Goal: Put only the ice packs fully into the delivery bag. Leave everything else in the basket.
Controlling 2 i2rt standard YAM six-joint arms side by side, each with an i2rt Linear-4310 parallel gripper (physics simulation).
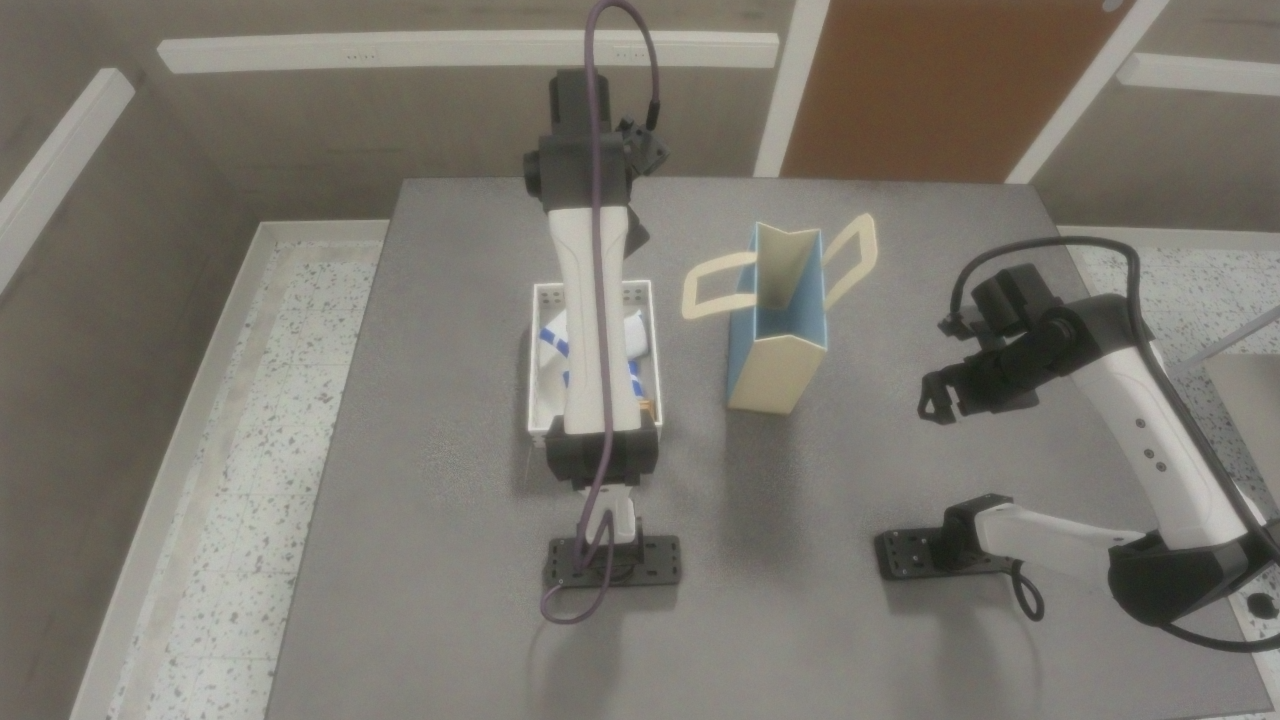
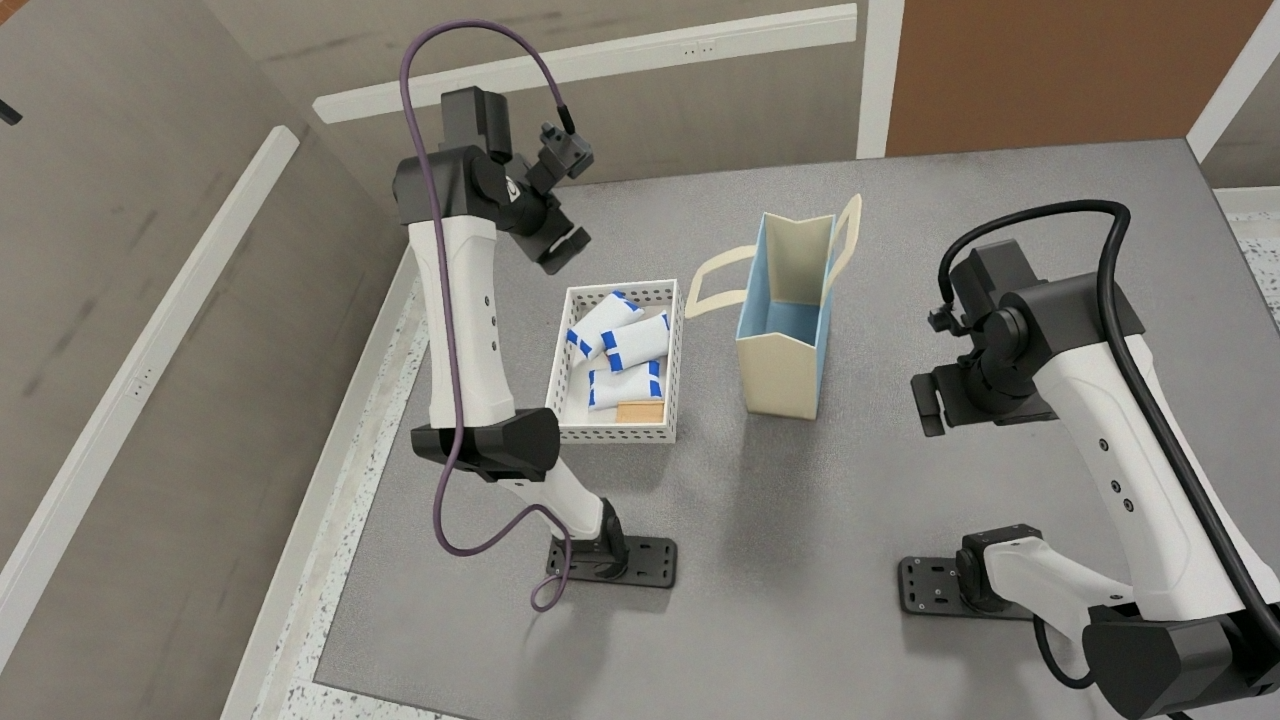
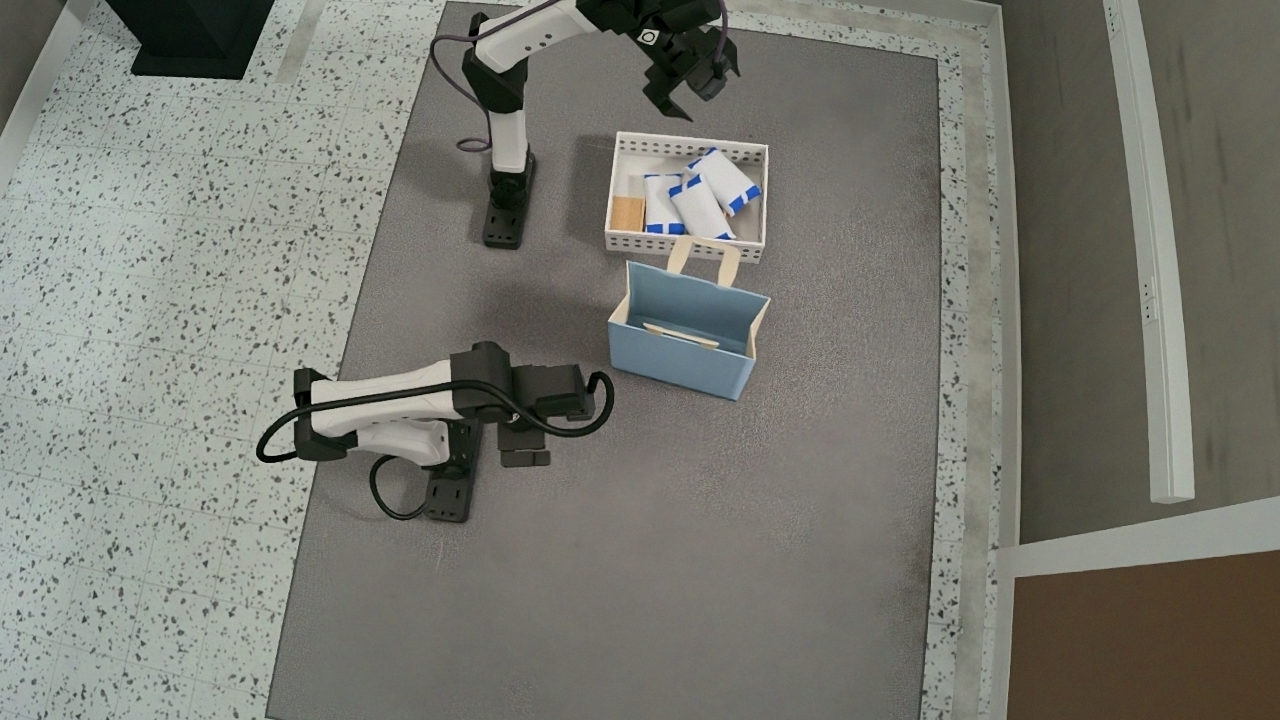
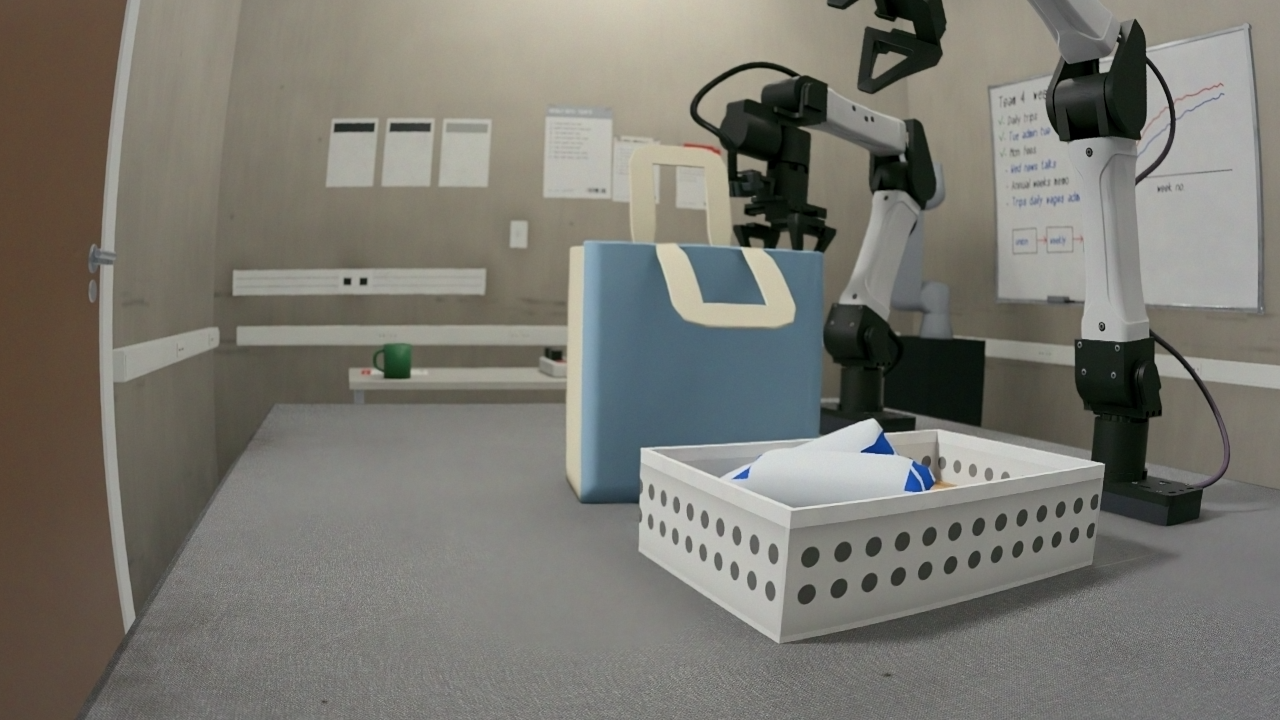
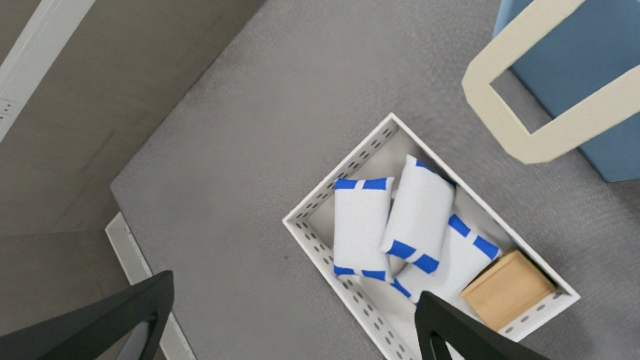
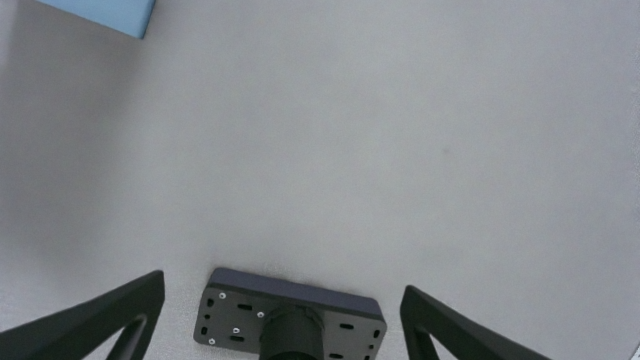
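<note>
Three white ice packs with blue stripes lie in the white basket. One is at the far end, a second leans over it, and a third is beside the tan wooden box. The blue and cream delivery bag stands upright; its visible inside holds no pack. My left gripper is open, high above the basket's far end. My right gripper is open, right of the bag.
The bag's cream handle leans out towards the basket, near its rim. The left arm's base stands in front of the basket, and the right arm's base is farther right. Walls stand beyond the table.
</note>
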